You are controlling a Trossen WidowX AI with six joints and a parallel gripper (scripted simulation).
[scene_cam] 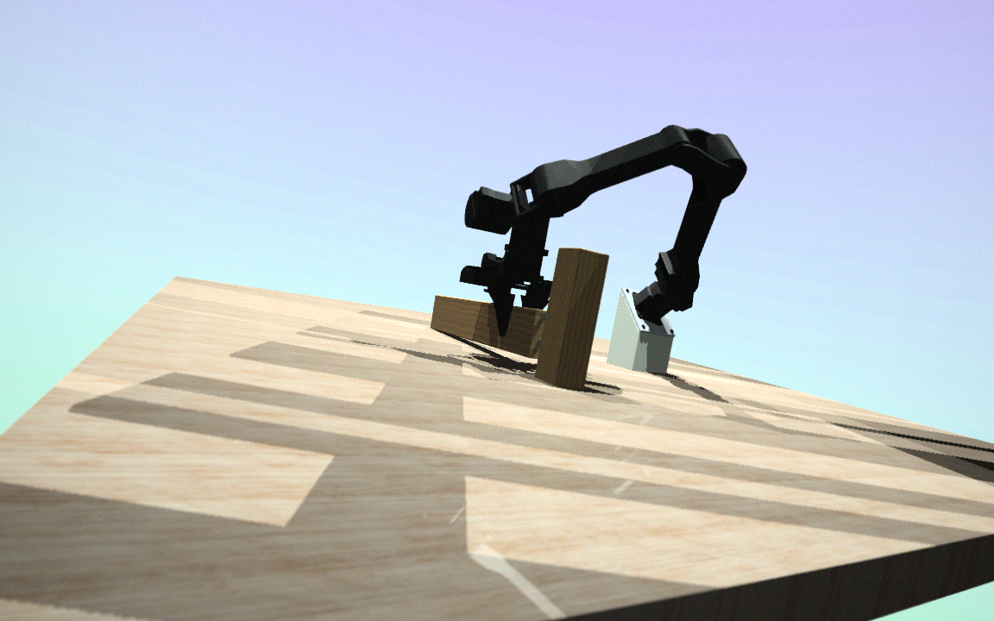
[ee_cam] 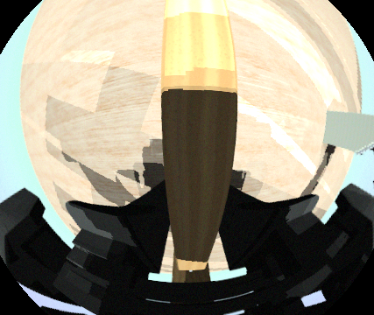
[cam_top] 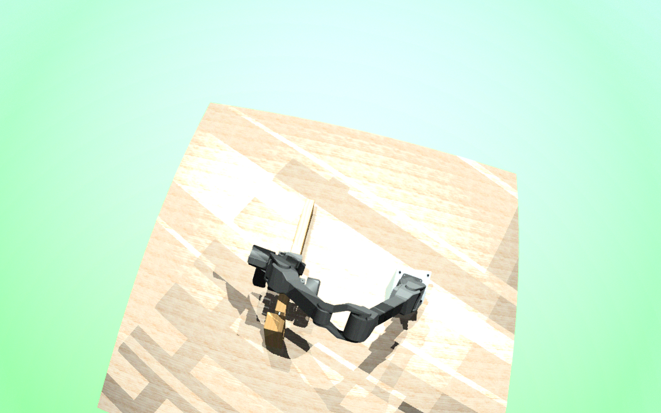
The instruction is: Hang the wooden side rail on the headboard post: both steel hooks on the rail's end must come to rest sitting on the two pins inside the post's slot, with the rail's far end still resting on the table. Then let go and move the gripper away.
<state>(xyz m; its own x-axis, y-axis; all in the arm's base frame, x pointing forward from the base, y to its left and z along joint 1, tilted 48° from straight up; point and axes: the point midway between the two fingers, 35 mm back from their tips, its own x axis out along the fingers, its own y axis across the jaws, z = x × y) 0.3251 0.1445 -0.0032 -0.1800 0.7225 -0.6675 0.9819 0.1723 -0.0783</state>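
Now: the upright headboard post 1 cm behind my gripper tip, 15 cm to the left of it and 4 cm above it.
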